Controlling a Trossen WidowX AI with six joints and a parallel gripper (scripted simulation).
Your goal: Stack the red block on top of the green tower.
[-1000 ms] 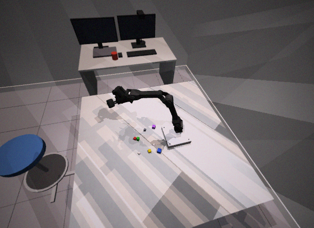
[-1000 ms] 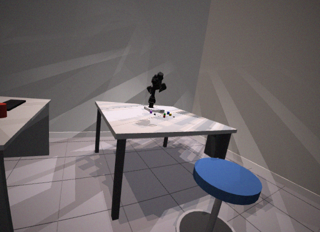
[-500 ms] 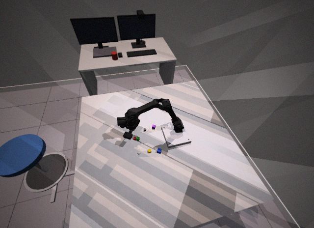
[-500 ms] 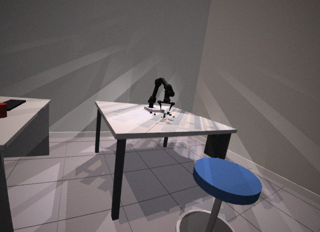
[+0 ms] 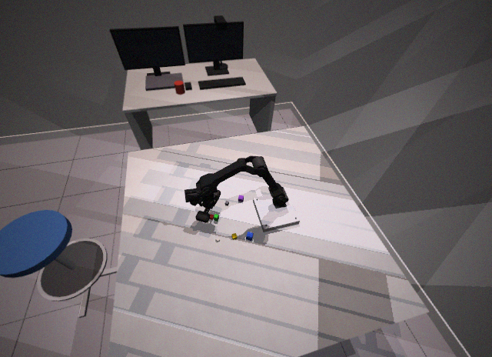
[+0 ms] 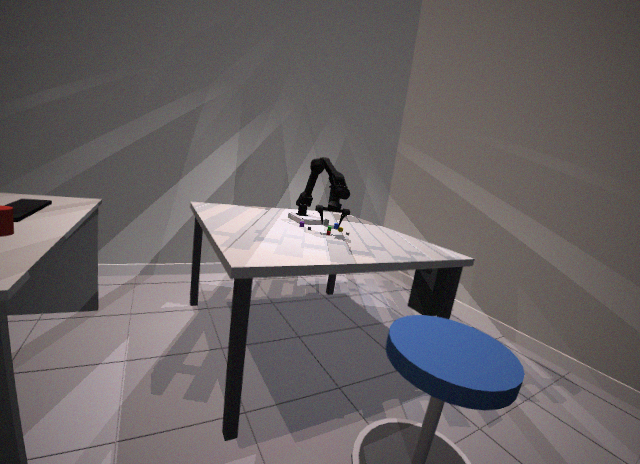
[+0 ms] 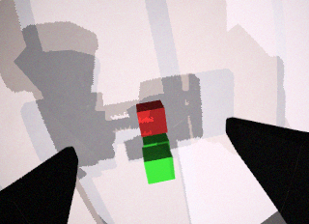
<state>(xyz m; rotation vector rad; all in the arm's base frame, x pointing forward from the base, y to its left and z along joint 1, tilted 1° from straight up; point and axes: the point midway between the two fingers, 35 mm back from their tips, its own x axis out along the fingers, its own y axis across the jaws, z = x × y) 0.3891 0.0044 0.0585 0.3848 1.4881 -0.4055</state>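
My gripper tip is 4 cm above the red block and 1 cm past it. The rest, counted from my gripper tip: yellow block: 14 cm to the left, 11 cm behind, 4 cm below; then blue block: 18 cm behind, 15 cm to the left, 4 cm below; then purple block: 19 cm behind, 9 cm to the right, 4 cm below.
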